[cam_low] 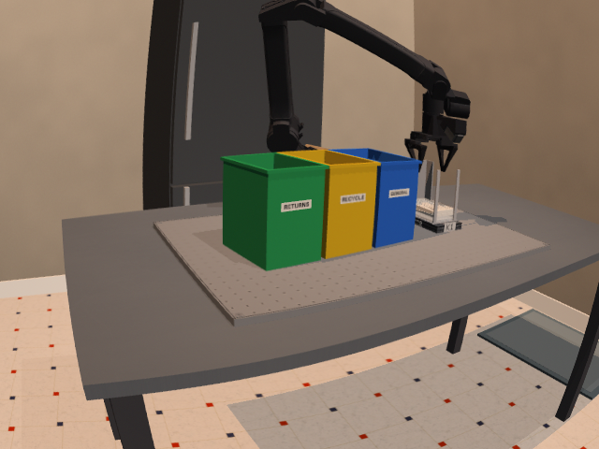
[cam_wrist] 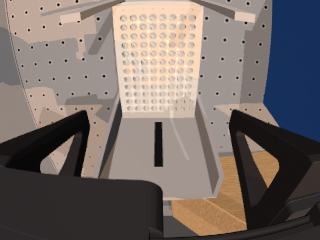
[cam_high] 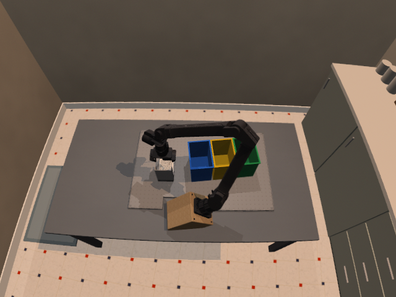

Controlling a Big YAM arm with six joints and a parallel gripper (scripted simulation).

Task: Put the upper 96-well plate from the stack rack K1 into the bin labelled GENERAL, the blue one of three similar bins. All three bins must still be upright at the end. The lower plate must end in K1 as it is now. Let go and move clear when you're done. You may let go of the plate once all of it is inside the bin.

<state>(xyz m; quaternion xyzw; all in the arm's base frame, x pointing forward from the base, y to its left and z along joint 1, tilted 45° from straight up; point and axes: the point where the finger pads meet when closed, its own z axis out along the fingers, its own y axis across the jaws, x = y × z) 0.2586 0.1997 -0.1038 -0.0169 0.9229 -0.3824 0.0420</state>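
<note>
The white 96-well plate is 100 mm below my hand. Also, from my hand: green returns bin (50 mm ahead, 470 mm to the right, 50 mm below); yellow recycle bin (40 mm ahead, 340 mm to the right, 50 mm below); blue bin labelled general (20 mm ahead, 210 mm to the right, 50 mm below).
</note>
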